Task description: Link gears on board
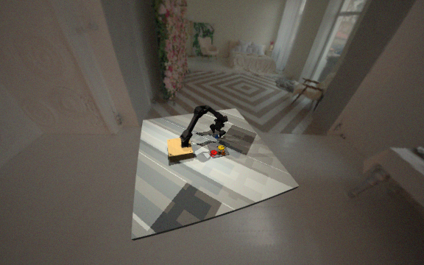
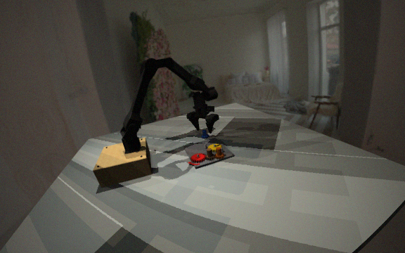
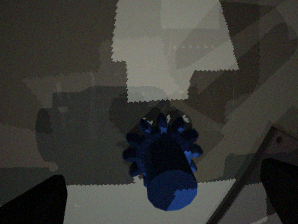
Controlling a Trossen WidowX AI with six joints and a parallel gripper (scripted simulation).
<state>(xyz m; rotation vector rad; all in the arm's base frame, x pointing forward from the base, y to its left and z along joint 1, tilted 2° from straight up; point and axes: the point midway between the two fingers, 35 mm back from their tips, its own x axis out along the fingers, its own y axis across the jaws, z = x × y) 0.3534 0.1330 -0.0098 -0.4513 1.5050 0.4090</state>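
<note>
Right now the orange gear is 25 cm to the right of my gripper tip and 1 cm below it. From my gripper tip the other things lie so: red gear: 9 cm behind, 22 cm to the right, 2 cm below; then blue gear: 2 cm below; then yellow gear: 17 cm to the right, 1 cm below.
</note>
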